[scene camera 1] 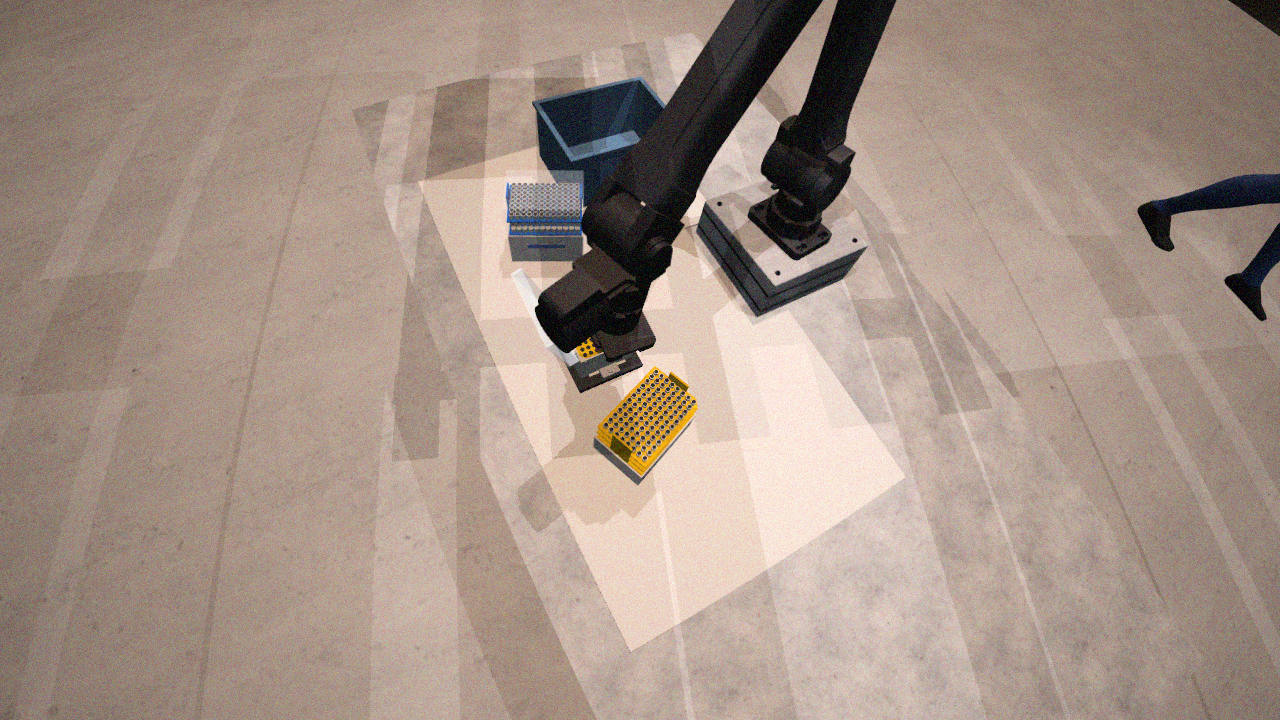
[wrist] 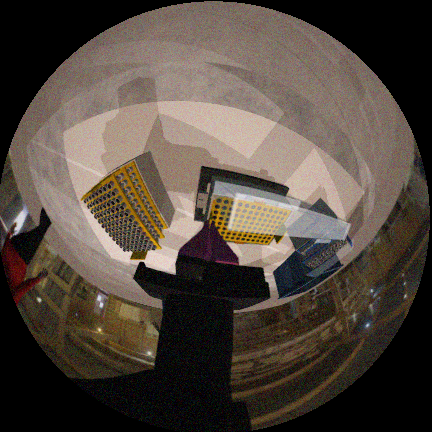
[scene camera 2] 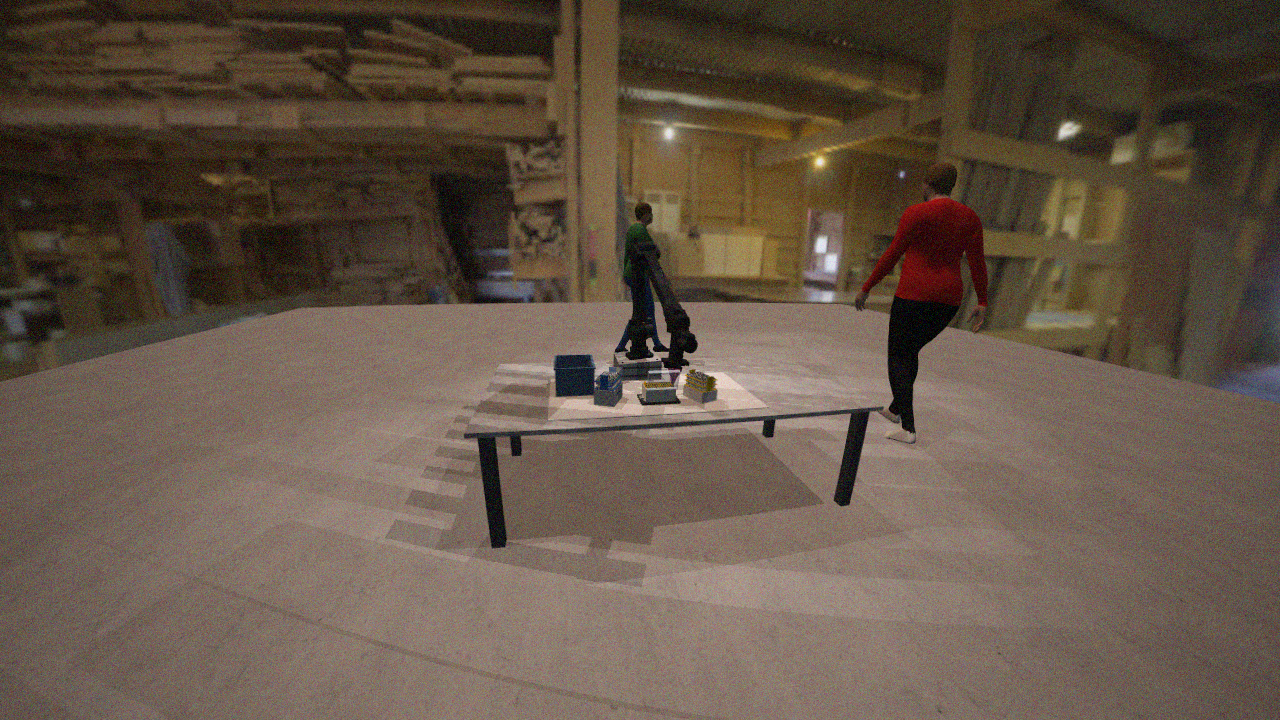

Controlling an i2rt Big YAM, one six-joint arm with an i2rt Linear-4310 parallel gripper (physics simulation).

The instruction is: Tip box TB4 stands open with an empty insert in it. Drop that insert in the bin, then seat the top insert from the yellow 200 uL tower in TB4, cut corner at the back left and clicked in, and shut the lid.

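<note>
Tip box TB4 stands in a black holder with its clear lid open. A yellow insert with dark holes lies inside it; I cannot tell whether its holes carry tips, or whether it is fully clicked in. The yellow 200 uL tower stands beside TB4, its top insert full of tips. My gripper is shut with nothing between its purple fingers, at the yellow insert's edge on the tower side. Its fingertips are hidden in scene camera 1. The bin is dark blue.
A blue tower with a tip-filled rack stands on TB4's other side, near the bin. The open lid leans out towards it. The arm's base plate stands on the table behind. Two people stand beyond the table.
</note>
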